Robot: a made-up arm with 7 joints. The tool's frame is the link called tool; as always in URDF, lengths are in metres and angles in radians. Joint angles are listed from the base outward.
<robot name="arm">
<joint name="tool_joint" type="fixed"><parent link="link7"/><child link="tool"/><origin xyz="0 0 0"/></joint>
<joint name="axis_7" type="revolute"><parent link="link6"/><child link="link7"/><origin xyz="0.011 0.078 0.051" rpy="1.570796 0 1.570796"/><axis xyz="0 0 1"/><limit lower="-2.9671" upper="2.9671"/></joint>
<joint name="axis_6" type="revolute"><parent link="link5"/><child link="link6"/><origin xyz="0 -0.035 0.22" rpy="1.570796 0 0"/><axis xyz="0 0 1"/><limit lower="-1.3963" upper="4.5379"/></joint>
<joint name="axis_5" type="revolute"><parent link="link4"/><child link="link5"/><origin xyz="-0.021 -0.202 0.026" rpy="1.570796 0 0"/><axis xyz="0 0 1"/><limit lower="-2.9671" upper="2.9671"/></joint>
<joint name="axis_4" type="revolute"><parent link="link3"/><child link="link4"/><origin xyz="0.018 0.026 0.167" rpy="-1.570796 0 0"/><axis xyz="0 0 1"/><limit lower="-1.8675" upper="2.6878"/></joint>
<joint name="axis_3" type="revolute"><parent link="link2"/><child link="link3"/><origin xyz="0 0.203 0.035" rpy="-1.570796 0 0"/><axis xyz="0 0 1"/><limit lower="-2.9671" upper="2.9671"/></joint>
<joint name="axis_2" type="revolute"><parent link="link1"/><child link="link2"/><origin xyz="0 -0.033 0.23" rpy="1.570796 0 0"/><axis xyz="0 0 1"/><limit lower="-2.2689" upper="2.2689"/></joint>
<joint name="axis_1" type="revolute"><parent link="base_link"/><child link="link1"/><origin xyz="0 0 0.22"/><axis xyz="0 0 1"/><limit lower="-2.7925" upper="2.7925"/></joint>
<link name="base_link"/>
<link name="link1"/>
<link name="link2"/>
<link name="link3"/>
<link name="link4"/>
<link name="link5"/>
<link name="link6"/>
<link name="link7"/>
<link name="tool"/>
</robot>
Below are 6 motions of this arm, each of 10 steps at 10 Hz.
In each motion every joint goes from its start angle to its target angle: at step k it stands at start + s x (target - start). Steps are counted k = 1, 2, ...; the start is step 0. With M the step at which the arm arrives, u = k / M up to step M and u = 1 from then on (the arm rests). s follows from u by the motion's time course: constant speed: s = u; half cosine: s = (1 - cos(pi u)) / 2; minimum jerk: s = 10 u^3 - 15 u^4 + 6 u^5.
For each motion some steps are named. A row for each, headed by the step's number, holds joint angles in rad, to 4 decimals.
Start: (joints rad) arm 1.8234 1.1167 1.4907 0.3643 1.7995 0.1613 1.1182
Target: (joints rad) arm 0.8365 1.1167 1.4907 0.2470 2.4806 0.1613 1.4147
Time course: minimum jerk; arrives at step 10
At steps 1, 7, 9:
1: 1.8150 1.1167 1.4907 0.3633 1.8053 0.1613 1.1207
7: 0.9974 1.1167 1.4907 0.2661 2.3695 0.1613 1.3663
9: 0.8449 1.1167 1.4907 0.2480 2.4748 0.1613 1.4122

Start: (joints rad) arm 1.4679 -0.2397 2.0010 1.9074 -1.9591 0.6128 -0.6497
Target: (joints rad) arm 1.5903 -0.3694 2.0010 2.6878 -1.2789 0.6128 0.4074
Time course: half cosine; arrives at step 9
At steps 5, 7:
5: 1.5397 -0.3158 2.0010 2.3654 -1.5599 0.6128 -0.0294
7: 1.5760 -0.3542 2.0010 2.5965 -1.3585 0.6128 0.2837

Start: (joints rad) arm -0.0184 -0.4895 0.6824 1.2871 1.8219 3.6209 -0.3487
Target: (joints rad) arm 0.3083 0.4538 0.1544 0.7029 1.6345 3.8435 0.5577
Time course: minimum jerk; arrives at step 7
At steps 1, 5, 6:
1: -0.0108 -0.4676 0.6701 1.2735 1.8175 3.6261 -0.3276
5: 0.2610 0.3173 0.2308 0.7874 1.6616 3.8113 0.4265
6: 0.3007 0.4319 0.1667 0.7165 1.6389 3.8383 0.5366

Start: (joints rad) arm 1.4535 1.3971 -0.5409 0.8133 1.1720 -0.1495 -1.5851
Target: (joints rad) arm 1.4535 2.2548 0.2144 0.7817 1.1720 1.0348 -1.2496
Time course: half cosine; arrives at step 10
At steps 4, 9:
4: 1.4535 1.6934 -0.2800 0.8024 1.1720 0.2597 -1.4692
9: 1.4535 2.2338 0.1959 0.7825 1.1720 1.0058 -1.2578

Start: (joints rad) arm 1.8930 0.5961 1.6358 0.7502 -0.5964 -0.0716 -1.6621
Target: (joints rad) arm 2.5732 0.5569 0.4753 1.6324 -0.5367 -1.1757 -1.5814
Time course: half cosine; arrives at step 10
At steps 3, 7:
3: 2.0332 0.5880 1.3966 0.9320 -0.5841 -0.2992 -1.6455
7: 2.4330 0.5650 0.7145 1.4506 -0.5490 -0.9481 -1.5980

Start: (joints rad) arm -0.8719 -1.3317 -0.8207 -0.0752 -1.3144 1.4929 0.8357
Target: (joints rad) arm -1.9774 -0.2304 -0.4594 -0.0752 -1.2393 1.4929 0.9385
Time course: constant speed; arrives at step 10
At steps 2, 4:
2: -1.0930 -1.1114 -0.7484 -0.0752 -1.2994 1.4929 0.8563
4: -1.3141 -0.8912 -0.6762 -0.0752 -1.2844 1.4929 0.8768

